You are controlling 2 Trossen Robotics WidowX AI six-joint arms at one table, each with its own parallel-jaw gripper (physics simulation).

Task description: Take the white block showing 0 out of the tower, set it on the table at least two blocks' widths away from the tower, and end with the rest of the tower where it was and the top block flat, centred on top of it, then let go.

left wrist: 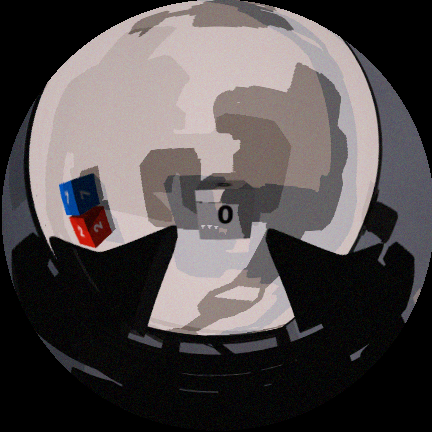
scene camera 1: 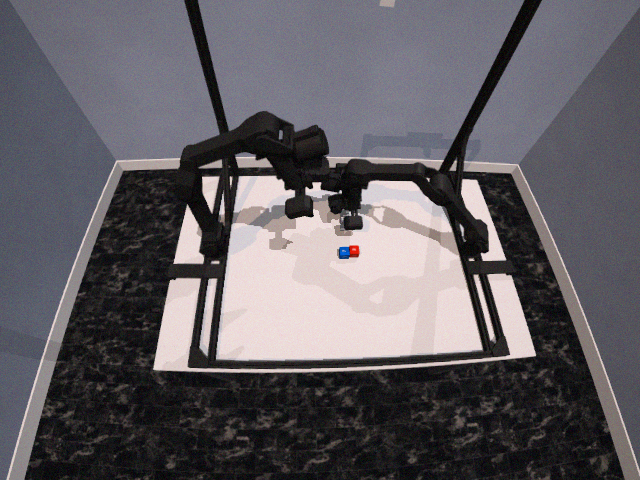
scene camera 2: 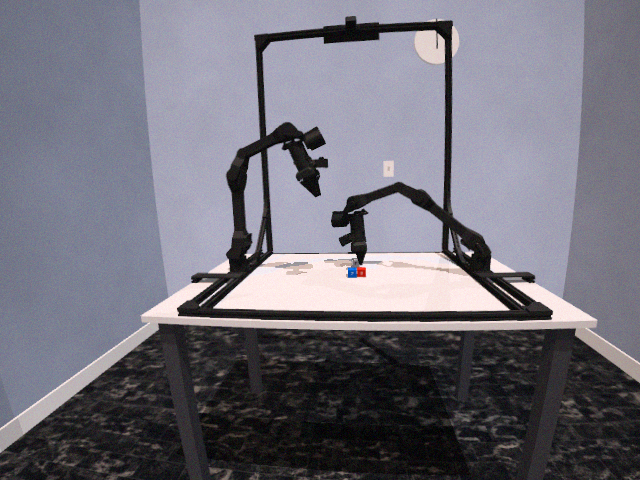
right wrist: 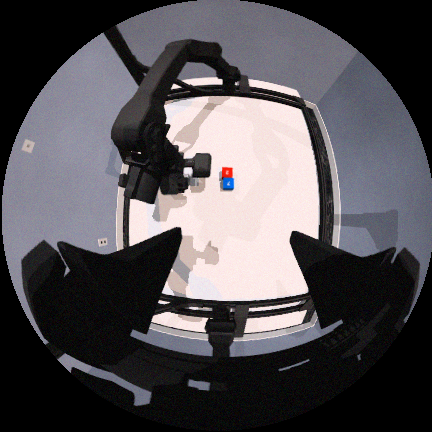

Labels:
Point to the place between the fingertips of my left gripper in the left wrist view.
222, 232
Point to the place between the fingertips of my right gripper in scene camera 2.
318, 196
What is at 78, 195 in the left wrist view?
A blue block showing 7.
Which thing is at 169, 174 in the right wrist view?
My left gripper.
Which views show my right gripper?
Scene camera 1, scene camera 2 and the right wrist view only.

